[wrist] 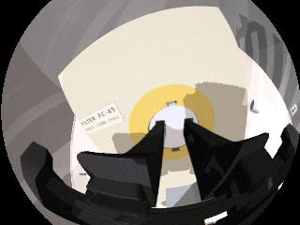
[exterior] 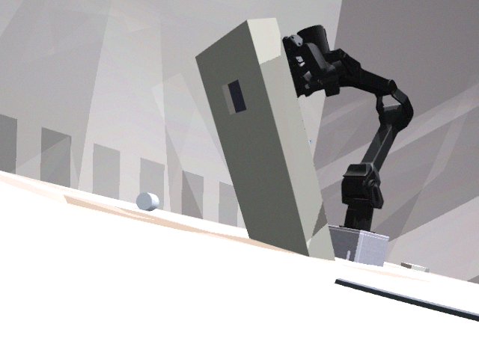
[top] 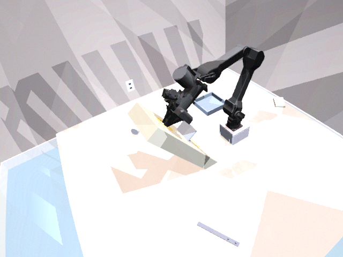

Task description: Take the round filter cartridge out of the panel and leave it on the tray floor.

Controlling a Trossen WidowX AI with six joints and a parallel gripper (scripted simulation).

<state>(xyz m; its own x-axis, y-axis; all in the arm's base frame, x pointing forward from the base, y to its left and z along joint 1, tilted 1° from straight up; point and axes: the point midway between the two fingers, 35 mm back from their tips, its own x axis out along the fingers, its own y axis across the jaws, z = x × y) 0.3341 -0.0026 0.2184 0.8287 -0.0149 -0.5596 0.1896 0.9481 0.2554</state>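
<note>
Now: the round filter cartridge 1 cm below my gripper tip and 1 cm ahead of it. From my gripper tip the other things lie so: service panel: 8 cm below, 4 cm behind; then blue tray: 43 cm behind, 28 cm to the right, 26 cm below; then grey hatch flap: 9 cm below, 9 cm behind.
</note>
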